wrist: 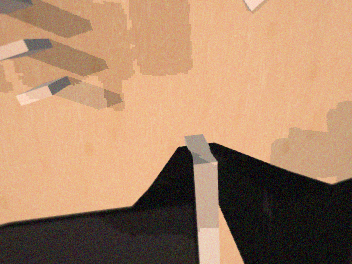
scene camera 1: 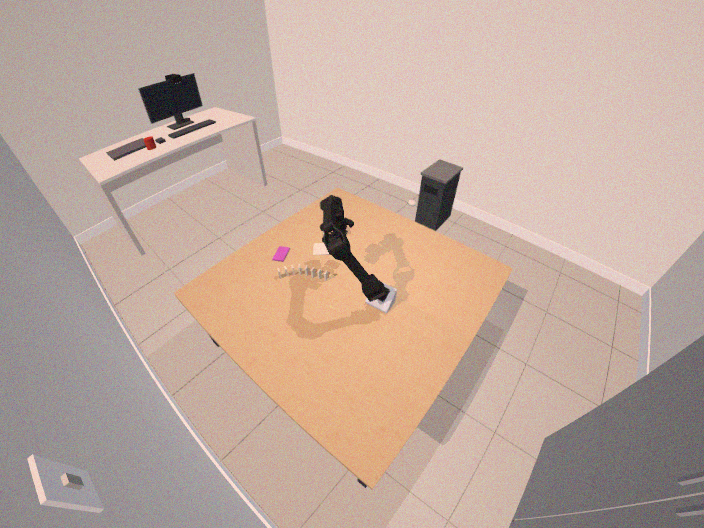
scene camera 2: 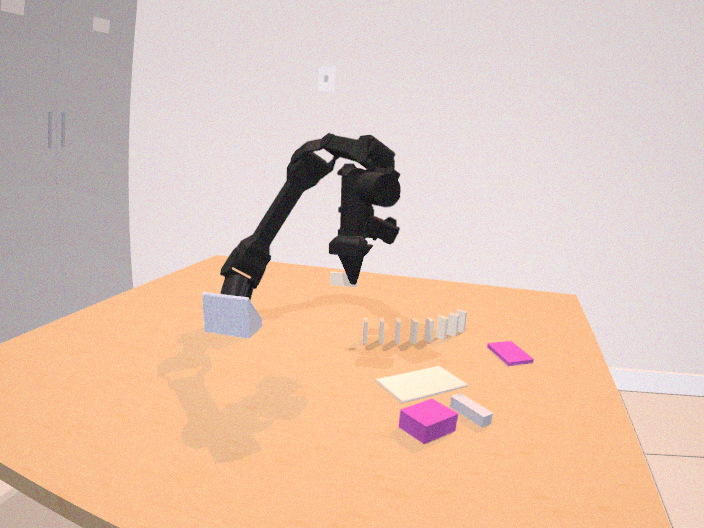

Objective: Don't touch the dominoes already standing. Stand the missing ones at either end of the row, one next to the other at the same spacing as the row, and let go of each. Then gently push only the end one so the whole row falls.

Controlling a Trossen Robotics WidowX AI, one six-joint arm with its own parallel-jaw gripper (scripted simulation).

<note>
The pictures show: my gripper, a flat magenta tile, a magenta block and a cream flat plate.
My gripper also shows in the wrist view.
</note>
